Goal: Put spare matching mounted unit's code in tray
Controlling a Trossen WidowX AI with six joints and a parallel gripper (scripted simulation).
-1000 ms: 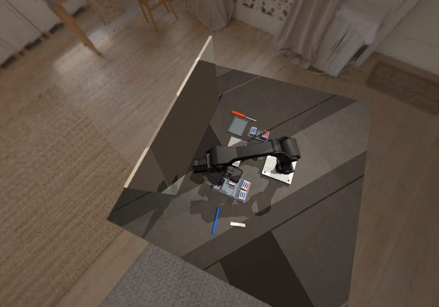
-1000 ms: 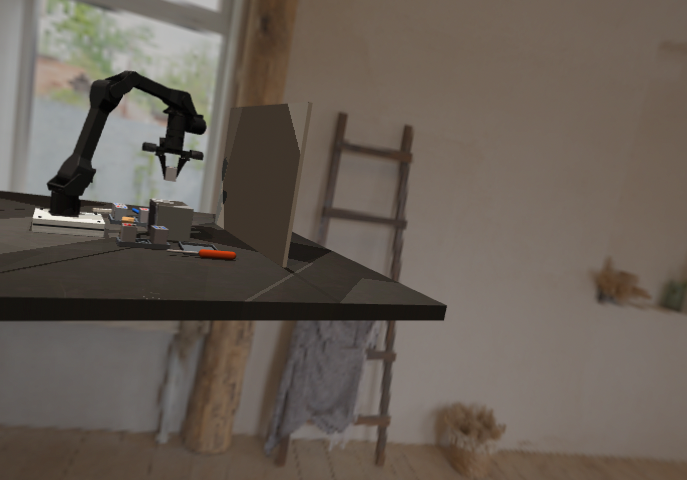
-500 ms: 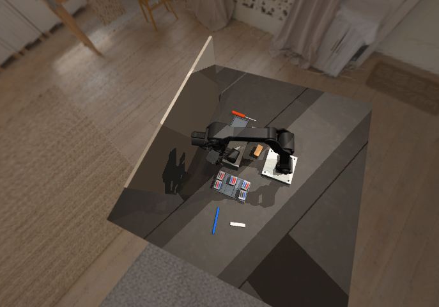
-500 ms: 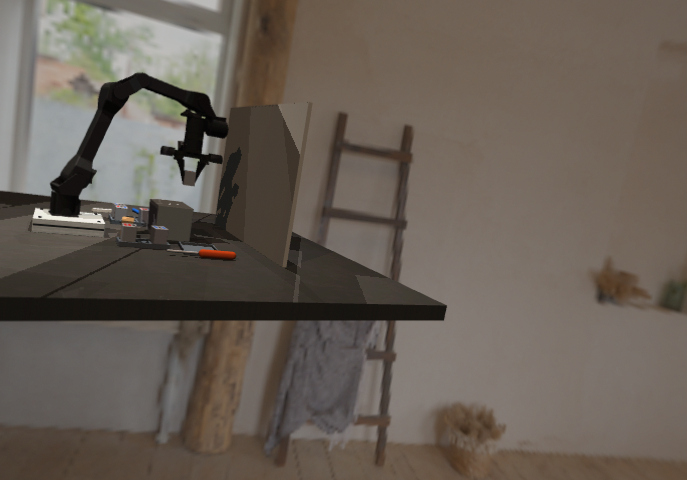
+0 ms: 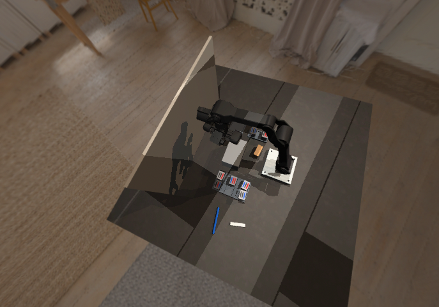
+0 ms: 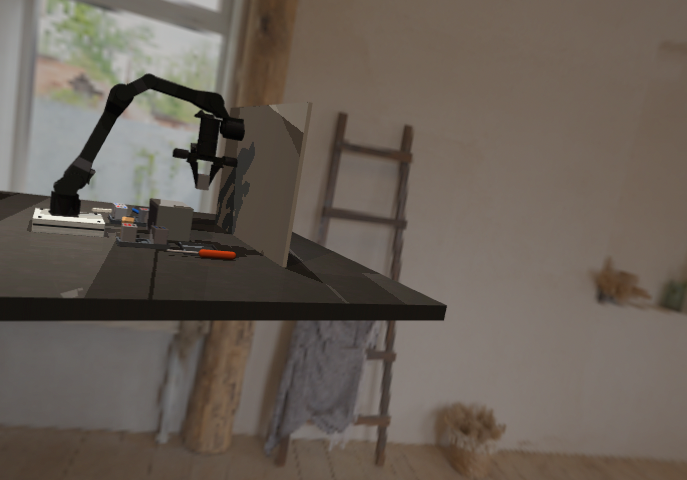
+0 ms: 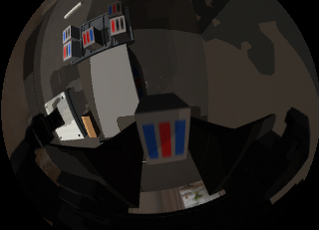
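My gripper tip is now 180 mm to the left of the dark rimmed tray, 160 mm above it and 60 mm past it. From my gripper tip the other things lie so: tall upright panel 170 mm ahead, 60 mm above; grey mounted unit 120 mm below, 70 mm behind, 40 mm to the left; grey spare 20 mm above.
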